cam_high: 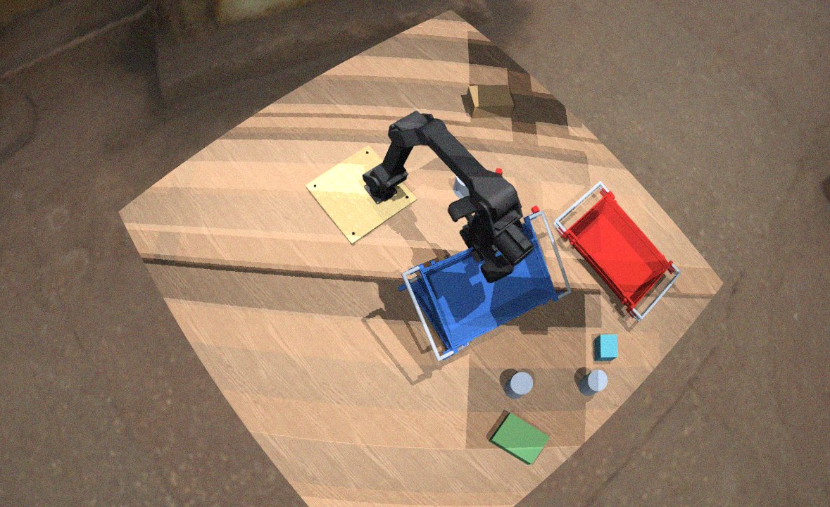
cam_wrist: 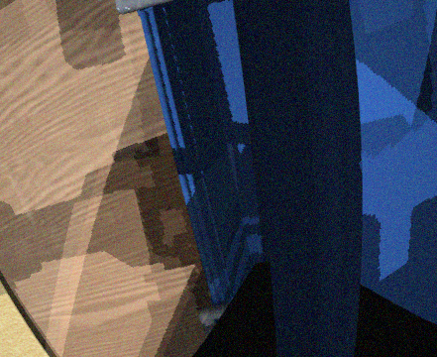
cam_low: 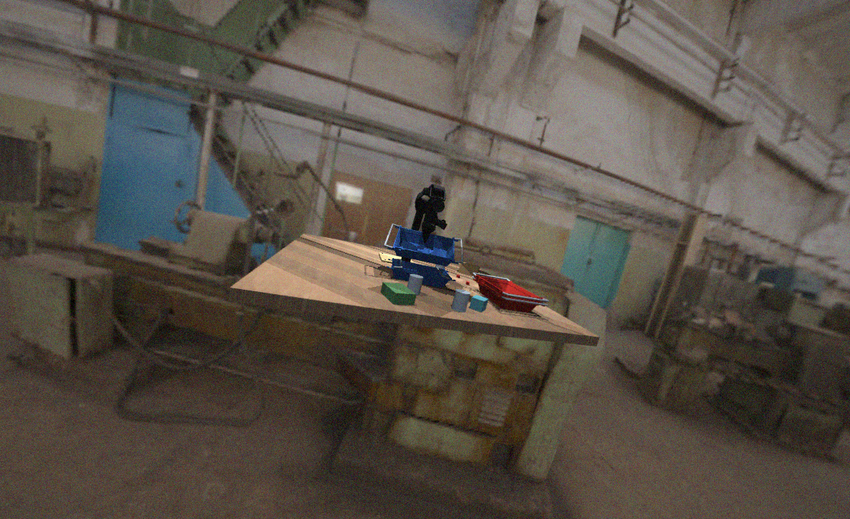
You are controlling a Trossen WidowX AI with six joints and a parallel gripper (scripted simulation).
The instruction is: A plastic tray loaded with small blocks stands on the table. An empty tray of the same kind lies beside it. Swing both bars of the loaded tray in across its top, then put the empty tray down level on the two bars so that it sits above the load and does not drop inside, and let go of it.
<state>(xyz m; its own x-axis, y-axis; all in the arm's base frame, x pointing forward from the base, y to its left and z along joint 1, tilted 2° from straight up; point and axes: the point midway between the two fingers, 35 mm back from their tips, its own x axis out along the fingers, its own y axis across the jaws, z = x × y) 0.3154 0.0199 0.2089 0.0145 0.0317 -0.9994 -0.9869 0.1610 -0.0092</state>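
My gripper tip is 80 mm short of the blue tray and 10 mm to the left of it. Round my gripper tip: cyan cube: 370 mm ahead, 190 mm to the left, 150 mm below; green block: 410 mm ahead, 160 mm below, 140 mm to the right; tan box: 400 mm to the left, 390 mm behind, 150 mm below.
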